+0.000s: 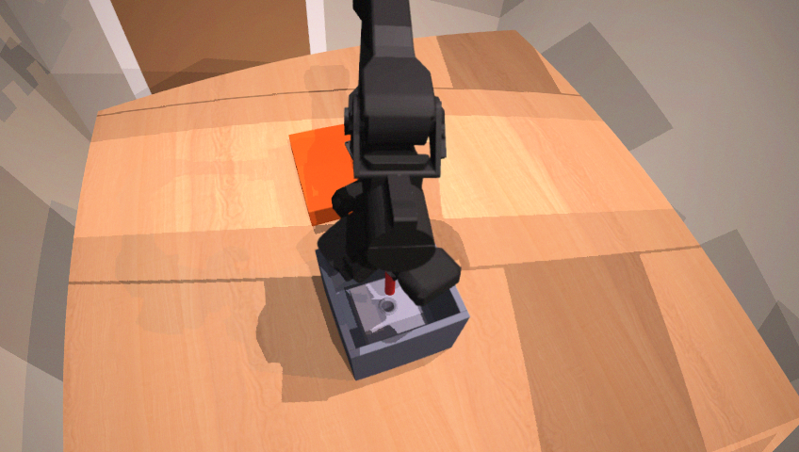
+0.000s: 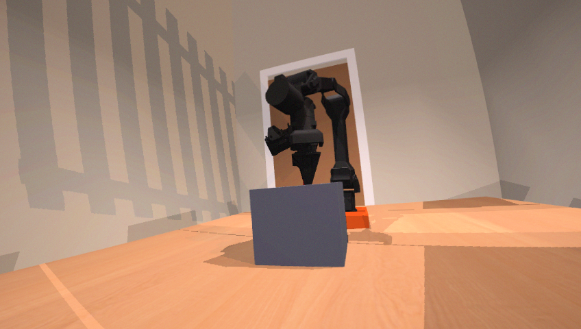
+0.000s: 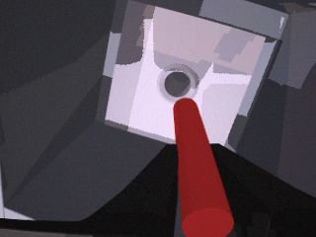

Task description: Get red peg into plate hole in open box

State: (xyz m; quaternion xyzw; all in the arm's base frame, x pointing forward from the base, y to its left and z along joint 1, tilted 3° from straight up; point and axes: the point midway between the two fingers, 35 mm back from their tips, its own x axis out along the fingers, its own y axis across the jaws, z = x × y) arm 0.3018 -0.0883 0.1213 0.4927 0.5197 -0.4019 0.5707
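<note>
Now: the red peg right at my gripper tip. From my gripper tip the other things lie so: pale plate: 10 mm ahead, 10 mm to the right, 80 mm below.
</note>
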